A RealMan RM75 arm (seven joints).
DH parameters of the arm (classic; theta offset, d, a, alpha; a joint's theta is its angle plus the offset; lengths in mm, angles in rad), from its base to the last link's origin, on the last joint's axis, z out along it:
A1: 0 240.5 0 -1.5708
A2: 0 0 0 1.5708
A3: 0 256 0 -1.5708
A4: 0 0 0 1.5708
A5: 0 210 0 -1.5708
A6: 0 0 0 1.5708
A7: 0 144 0 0
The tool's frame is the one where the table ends.
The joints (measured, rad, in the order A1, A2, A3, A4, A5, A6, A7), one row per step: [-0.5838, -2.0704, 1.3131, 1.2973, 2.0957, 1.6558, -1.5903]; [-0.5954, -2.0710, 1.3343, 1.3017, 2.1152, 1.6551, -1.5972]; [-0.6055, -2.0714, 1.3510, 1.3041, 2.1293, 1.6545, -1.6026]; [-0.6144, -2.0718, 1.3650, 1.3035, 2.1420, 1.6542, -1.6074]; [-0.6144, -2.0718, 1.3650, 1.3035, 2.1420, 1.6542, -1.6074]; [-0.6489, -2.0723, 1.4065, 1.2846, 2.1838, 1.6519, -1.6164]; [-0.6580, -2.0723, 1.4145, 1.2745, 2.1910, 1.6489, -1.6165]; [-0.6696, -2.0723, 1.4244, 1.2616, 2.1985, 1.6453, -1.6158]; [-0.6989, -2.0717, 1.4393, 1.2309, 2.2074, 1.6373, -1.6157]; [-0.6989, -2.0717, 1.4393, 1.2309, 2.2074, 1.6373, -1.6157]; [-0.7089, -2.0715, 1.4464, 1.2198, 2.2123, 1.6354, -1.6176]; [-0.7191, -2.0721, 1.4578, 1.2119, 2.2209, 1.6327, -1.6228]
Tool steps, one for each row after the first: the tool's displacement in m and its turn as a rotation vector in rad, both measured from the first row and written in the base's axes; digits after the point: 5 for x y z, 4 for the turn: [0.00275, -0.00012, -0.00338, -0.0084, 0.0284, -0.0171]; [0.00516, -0.00016, -0.00608, -0.0153, 0.0497, -0.0309]; [0.00671, -0.00021, -0.00857, -0.0220, 0.0687, -0.0406]; [0.00671, -0.00021, -0.00857, -0.0220, 0.0687, -0.0406]; [0.00989, 0.00074, -0.01714, -0.0460, 0.1317, -0.0690]; [0.01024, 0.00140, -0.01937, -0.0513, 0.1434, -0.0735]; [0.01087, 0.00215, -0.02213, -0.0585, 0.1568, -0.0801]; [0.01379, 0.00476, -0.02717, -0.0718, 0.1770, -0.0917]; [0.01379, 0.00476, -0.02717, -0.0718, 0.1770, -0.0917]; [0.01436, 0.00534, -0.02917, -0.0779, 0.1874, -0.0942]; [0.01530, 0.00562, -0.03167, -0.0833, 0.2028, -0.0987]
